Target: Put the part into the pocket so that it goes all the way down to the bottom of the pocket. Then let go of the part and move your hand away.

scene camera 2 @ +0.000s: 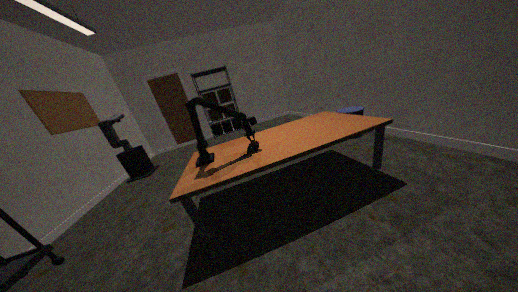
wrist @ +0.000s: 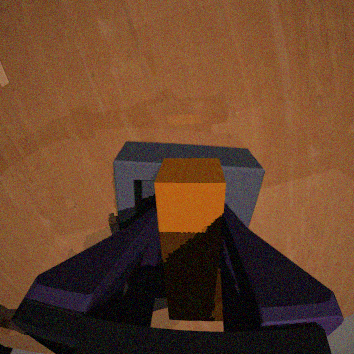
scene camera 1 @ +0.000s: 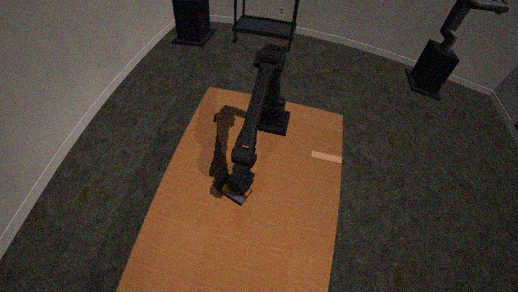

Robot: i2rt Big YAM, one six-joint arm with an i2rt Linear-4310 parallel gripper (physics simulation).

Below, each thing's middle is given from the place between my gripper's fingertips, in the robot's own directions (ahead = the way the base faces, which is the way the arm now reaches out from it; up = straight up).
Scene:
My hand is 2 cm past the pocket block (wrist: 135,167), 5 cm to the left of it and 3 cm above it.

